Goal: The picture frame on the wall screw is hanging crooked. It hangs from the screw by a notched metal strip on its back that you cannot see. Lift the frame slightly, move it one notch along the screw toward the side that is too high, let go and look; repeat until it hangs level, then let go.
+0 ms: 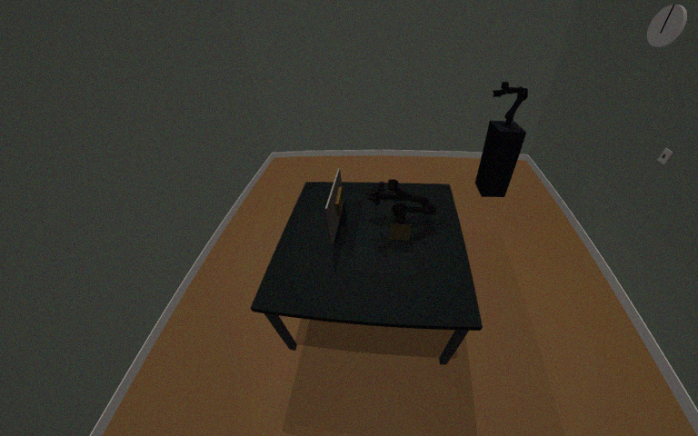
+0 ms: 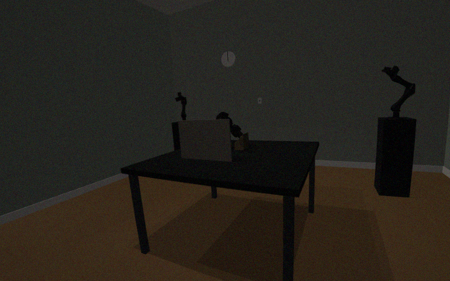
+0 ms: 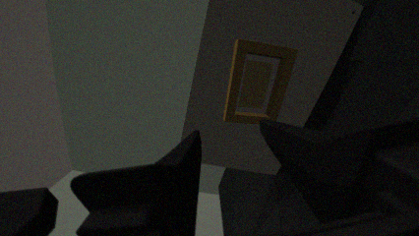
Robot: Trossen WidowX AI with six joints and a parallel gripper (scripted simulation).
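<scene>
My gripper tip is now 19 cm short of the picture frame, 9 cm above it and 4 cm to the left of it. Also, from my gripper tip: wall panel (20 cm ahead, 11 cm below, 3 cm to the right).
</scene>
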